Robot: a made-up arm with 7 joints. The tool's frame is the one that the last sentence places. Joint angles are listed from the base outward.
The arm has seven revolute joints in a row. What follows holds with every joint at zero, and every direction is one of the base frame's. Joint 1 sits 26 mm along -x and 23 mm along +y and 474 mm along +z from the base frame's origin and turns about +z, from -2.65 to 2.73 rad. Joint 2 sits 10 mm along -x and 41 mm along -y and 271 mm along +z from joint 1 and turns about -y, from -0.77 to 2.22 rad. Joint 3 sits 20 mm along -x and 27 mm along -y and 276 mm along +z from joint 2 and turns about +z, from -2.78 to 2.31 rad. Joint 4 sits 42 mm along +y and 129 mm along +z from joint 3 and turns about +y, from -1.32 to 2.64 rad. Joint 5 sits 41 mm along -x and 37 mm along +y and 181 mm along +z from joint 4 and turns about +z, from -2.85 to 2.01 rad. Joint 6 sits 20 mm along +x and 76 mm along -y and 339 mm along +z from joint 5 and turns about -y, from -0.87 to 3.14 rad. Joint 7 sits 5 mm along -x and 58 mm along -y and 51 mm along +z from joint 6 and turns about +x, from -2.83 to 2.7 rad. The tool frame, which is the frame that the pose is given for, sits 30 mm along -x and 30 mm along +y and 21 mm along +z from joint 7; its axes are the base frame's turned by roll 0.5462, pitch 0.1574 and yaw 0.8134 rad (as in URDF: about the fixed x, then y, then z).
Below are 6 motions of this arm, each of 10 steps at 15 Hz.
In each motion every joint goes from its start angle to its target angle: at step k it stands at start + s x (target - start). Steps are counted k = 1, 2, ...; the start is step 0. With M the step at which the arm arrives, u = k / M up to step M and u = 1 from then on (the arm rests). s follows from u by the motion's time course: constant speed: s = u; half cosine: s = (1 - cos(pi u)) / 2; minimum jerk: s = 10 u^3 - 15 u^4 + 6 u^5.
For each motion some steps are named. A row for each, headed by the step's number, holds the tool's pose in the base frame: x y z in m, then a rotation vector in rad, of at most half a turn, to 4 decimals.
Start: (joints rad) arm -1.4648 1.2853 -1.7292 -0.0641 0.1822 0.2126 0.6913
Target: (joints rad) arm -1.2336 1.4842 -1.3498 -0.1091 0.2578 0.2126 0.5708
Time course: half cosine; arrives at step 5
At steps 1, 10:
1: -0.1248 1.0054 0.9522 -0.7146 -2.1013 -0.7868
10: -0.3349 0.9811 0.7437 -0.6573 -1.8835 -0.3512

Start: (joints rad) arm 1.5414 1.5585 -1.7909 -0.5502 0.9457 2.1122 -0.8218
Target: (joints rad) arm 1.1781 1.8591 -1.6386 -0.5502 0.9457 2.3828 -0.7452
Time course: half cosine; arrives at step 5
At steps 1, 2, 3, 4, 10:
1: -0.2123 -0.8013 0.7771 0.4668 -1.9889 -1.0916
2: -0.2859 -0.7803 0.7097 0.4236 -2.0813 -1.2764
3: -0.3716 -0.7382 0.6270 0.3534 -2.1943 -1.5081
4: -0.4344 -0.6923 0.5612 0.2823 -2.2836 -1.6979
10: -0.4565 -0.6721 0.5363 0.2517 -2.3168 -1.7709

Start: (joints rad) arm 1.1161 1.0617 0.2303 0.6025 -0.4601 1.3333 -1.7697
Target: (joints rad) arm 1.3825 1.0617 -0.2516 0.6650 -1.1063 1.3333 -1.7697
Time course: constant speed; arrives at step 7
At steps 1, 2, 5, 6, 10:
1: -0.2509 -0.6250 1.3197 -0.5048 -0.8807 -0.1678
2: -0.2212 -0.6400 1.3185 -0.5098 -0.7665 -0.2309
5: -0.1331 -0.6713 1.3175 -0.5583 -0.4157 -0.3946
6: -0.1037 -0.6772 1.3186 -0.5859 -0.2977 -0.4417
10: -0.0739 -0.6808 1.3205 -0.6193 -0.1801 -0.4856

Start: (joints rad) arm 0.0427 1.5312 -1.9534 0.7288 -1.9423 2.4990 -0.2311
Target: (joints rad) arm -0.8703 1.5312 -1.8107 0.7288 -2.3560 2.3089 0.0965
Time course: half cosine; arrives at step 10
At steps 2, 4, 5, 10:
2: -0.8757 -0.2308 0.7919 -0.1739 0.6645 -1.4648
4: -0.9076 -0.0396 0.8126 -0.0441 0.7004 -1.6417
5: -0.9058 0.0797 0.8251 0.0413 0.7136 -1.7550
10: -0.7918 0.4417 0.8635 0.3383 0.7035 -2.1411

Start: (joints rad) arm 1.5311 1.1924 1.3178 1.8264 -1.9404 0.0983 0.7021
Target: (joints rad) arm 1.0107 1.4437 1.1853 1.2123 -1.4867 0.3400 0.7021
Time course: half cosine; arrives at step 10
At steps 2, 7, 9, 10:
2: -0.6282 -0.3413 0.9006 -0.0250 -1.0589 1.2179
7: -0.7582 -0.3887 0.9270 0.0674 -1.0368 1.3126
9: -0.7927 -0.3964 0.9087 0.0774 -1.0732 1.3472
10: -0.7974 -0.3971 0.9054 0.0779 -1.0793 1.3522

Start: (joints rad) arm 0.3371 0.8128 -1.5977 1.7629 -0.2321 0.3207 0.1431
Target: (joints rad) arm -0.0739 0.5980 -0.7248 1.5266 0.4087 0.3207 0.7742
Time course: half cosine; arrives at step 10
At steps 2, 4, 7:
2: -0.1215 -0.6955 1.0212 2.0442 0.3349 0.0414
4: -0.1103 -0.6526 1.1288 2.0209 0.1361 0.1296
7: -0.0539 -0.5406 1.2873 2.0289 -0.0692 0.3586

